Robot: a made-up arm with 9 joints.
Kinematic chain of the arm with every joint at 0, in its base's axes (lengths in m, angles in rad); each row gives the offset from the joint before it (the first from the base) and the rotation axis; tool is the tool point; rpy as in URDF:
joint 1: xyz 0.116 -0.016 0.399 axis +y
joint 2: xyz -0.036 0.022 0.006 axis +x
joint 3: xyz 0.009 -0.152 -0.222 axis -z
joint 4: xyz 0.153 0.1 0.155 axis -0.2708 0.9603 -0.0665
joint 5: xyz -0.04 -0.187 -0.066 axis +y
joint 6: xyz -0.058 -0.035 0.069 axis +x
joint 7: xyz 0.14 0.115 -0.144 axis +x
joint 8: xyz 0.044 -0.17 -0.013 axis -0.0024 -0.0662 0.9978
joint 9: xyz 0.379 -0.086 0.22 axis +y
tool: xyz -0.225 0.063 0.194 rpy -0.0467 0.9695 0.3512
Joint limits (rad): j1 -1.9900..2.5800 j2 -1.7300..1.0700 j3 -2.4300..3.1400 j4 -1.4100..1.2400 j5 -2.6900..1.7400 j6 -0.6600..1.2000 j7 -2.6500..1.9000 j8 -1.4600..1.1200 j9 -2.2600..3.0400
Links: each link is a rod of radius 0.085 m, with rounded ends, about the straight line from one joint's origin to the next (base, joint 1, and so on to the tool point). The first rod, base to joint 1, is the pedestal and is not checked.
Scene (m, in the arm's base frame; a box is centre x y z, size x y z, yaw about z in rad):
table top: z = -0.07
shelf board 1: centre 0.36 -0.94 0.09 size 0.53 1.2 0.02 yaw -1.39
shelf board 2: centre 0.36 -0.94 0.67 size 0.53 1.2 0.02 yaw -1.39
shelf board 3: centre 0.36 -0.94 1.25 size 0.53 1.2 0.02 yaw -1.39
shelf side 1: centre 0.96 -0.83 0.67 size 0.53 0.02 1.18 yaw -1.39
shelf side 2: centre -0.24 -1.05 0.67 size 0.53 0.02 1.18 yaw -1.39
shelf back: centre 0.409 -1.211 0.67 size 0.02 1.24 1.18 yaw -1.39
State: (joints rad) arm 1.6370 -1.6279 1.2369 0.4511 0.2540 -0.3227 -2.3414 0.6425 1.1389
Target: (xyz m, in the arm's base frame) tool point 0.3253 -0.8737 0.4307
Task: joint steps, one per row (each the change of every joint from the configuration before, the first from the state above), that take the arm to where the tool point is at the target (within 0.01 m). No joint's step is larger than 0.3 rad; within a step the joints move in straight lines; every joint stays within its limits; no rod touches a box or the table.
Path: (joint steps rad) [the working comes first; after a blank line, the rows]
Joints at the target: 1.6284 -1.5586 1.2395 0.4666 0.2823 -0.3519 -2.3616 0.6449 1.1585
Straight joint move there: clear.

1: -0.0086 0.0693 0.0026 0.0155 0.0283 -0.0292 -0.0202 0.0024 0.0196

